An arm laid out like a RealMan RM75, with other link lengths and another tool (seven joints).
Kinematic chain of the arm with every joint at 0, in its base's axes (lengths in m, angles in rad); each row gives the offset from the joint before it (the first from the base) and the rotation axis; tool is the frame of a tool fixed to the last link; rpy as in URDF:
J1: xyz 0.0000 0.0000 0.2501 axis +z
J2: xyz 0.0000 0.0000 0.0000 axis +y
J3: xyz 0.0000 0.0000 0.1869 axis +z
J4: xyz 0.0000 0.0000 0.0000 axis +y
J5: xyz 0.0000 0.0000 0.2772 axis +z
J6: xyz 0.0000 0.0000 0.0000 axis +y
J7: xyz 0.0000 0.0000 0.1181 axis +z
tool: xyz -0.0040 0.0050 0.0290 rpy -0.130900 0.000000 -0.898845
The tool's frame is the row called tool.
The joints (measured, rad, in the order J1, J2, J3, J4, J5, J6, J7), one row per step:
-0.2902 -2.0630 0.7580 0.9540 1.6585 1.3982 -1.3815
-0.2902 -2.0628 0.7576 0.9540 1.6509 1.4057 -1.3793
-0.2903 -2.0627 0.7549 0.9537 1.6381 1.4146 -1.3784
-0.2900 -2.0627 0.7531 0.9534 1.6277 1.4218 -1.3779
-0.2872 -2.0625 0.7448 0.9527 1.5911 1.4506 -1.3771
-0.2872 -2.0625 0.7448 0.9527 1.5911 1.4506 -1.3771
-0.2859 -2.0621 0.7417 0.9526 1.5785 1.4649 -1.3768
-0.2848 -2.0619 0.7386 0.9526 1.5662 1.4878 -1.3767
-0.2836 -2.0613 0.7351 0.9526 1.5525 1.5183 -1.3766
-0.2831 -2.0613 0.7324 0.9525 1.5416 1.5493 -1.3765
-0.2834 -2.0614 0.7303 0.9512 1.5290 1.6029 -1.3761
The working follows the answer.
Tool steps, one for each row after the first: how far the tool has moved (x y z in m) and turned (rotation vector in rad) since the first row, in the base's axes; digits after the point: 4 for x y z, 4 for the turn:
0.0014 -0.0004 0.0005 0.0008 -0.0063 -0.0083
0.0031 -0.0008 0.0020 0.0052 -0.0186 -0.0170
0.0043 -0.0013 0.0030 0.0084 -0.0287 -0.0238
0.0082 -0.0038 0.0074 0.0194 -0.0655 -0.0475
0.0082 -0.0038 0.0074 0.0194 -0.0655 -0.0475
0.0098 -0.0052 0.0089 0.0210 -0.0787 -0.0588
0.0123 -0.0075 0.0101 0.0171 -0.0940 -0.0766
0.0154 -0.0107 0.0113 0.0099 -0.1118 -0.1003
0.0186 -0.0139 0.0119 -0.0001 -0.1278 -0.1249
0.0240 -0.0196 0.0116 -0.0238 -0.1508 -0.1676

Tool pose at each row, in the base's axes (x y z in m, rotation vector in rad; rounded; the steps above come from the unrounded poses):
-0.2714 0.3580 0.1351 -2.0707 -1.5349 -1.2511
-0.2700 0.3576 0.1356 -2.0767 -1.5298 -1.2621
-0.2684 0.3572 0.1370 -2.0789 -1.5234 -1.2825
-0.2671 0.3567 0.1381 -2.0804 -1.5189 -1.2989
-0.2632 0.3542 0.1424 -2.0851 -1.5030 -1.3581
-0.2632 0.3542 0.1424 -2.0851 -1.5030 -1.3581
-0.2616 0.3528 0.1440 -2.0908 -1.4969 -1.3793
-0.2592 0.3505 0.1451 -2.1059 -1.4910 -1.4027
-0.2561 0.3473 0.1464 -2.1281 -1.4834 -1.4298
-0.2528 0.3441 0.1470 -2.1536 -1.4768 -1.4537
-0.2474 0.3384 0.1467 -2.2039 -1.4685 -1.4864

